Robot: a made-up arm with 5 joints.
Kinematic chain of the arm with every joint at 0, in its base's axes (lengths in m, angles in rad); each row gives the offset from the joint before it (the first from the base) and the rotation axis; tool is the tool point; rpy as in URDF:
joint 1: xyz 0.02 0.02 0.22 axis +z
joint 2: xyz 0 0 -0.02 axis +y
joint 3: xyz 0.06 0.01 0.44 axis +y
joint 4: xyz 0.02 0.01 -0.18 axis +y
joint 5: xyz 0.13 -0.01 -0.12 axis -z
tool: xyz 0 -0.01 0.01 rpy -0.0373 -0.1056 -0.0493
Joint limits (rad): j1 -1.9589..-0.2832 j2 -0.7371..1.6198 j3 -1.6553..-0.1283 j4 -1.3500..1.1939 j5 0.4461..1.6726
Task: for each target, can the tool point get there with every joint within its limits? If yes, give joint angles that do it. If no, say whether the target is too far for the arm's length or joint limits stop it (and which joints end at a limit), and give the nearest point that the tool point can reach.
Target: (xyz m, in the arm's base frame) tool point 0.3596 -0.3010 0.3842
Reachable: yes | joints -0.7620 0.4063 -0.7278 -0.2121 0.6797
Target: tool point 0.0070 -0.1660 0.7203
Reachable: yes | joints -1.6633 -0.4218 -1.0107 0.0486 0.9582
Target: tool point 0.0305 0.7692 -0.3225
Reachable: no: too far | nearest point 0.1709 -0.0124 -0.0775 | short by 0.831 m
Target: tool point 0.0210 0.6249 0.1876
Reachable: no: joint limits stop it (at a limit: joint 2, joint 3, joint 4, joint 5) | nearest point 0.0200 0.0456 0.3218 | short by 0.595 m
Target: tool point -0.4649 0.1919 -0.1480
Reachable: no: joint limits stop it (at a limit: joint 1, joint 2, joint 5) | nearest point -0.0337 -0.1138 -0.0705 | short by 0.534 m
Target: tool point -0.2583 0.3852 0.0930
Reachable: no: joint limits stop it (at a limit: joint 2, joint 3, joint 4, joint 5) | nearest point 0.0045 0.0404 0.3218 | short by 0.490 m
